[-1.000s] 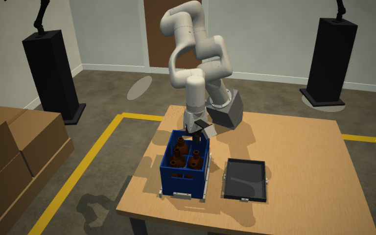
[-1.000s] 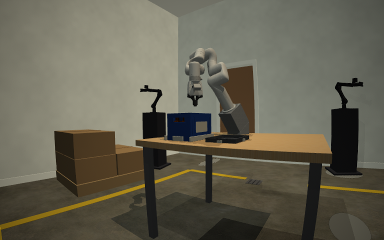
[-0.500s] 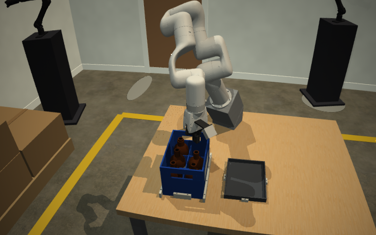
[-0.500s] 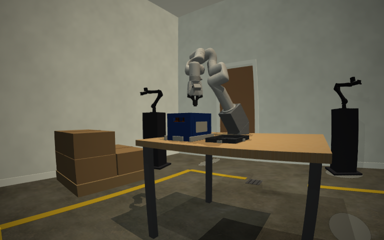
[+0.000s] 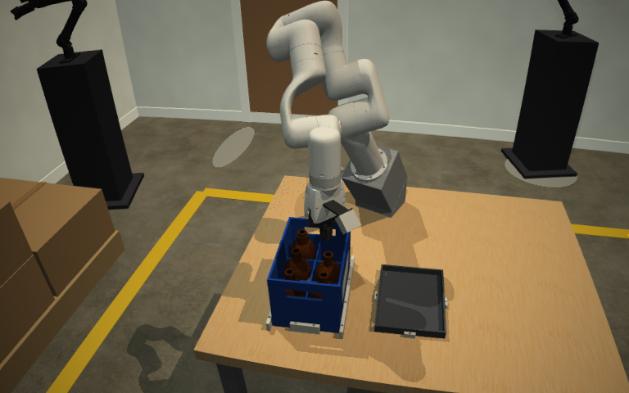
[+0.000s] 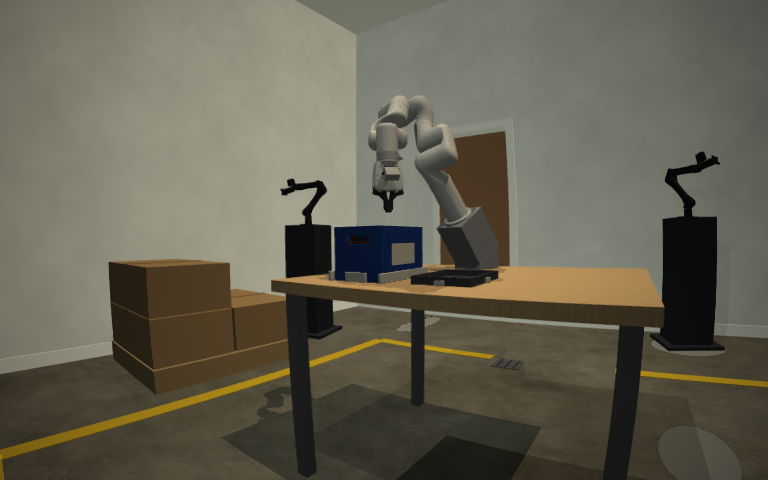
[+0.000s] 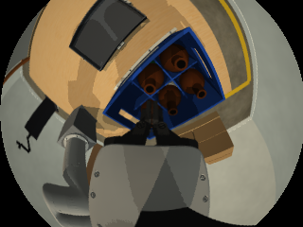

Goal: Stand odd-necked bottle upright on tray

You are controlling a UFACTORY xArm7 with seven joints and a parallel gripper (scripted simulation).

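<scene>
Right now my hand is 3 cm past the glass bottle, 8 cm to the left of it and 16 cm above it. The rest, counted from my hand: brown bottle: 11 cm behind, 6 cm to the right, 16 cm below; then dark tray: 4 cm ahead, 24 cm to the left, 23 cm below; then blue crate: 2 cm behind, 4 cm to the right, 16 cm below.
</scene>
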